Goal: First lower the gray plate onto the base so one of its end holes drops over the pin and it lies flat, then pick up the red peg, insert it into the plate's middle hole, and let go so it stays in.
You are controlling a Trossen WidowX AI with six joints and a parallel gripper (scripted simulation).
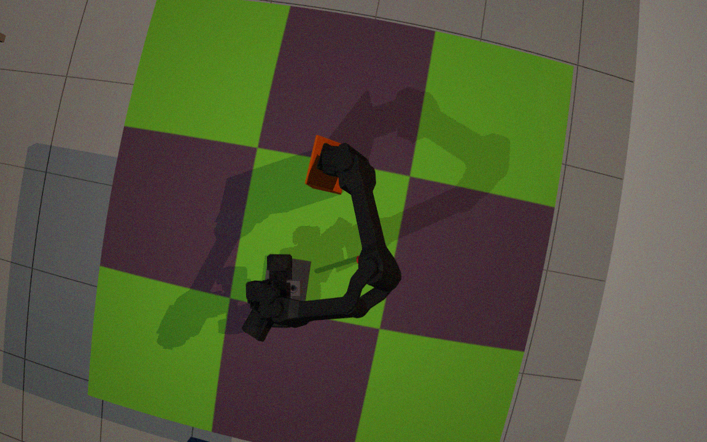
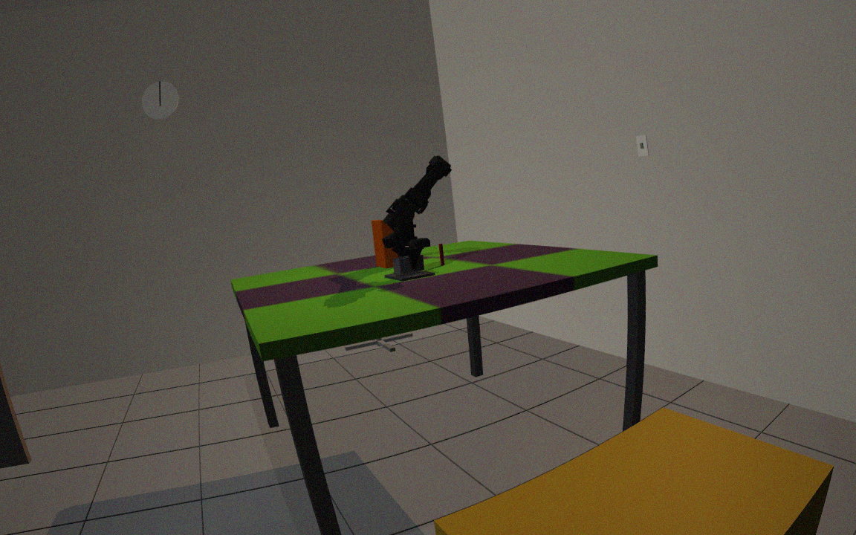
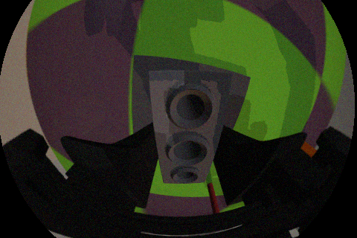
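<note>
My gripper tip is 3 cm below the plate. From my gripper tip the other things lie so: dark square base (1 cm behind, 1 cm to the left, 2 cm below); red peg (13 cm behind, 17 cm to the left, 2 cm above).
</note>
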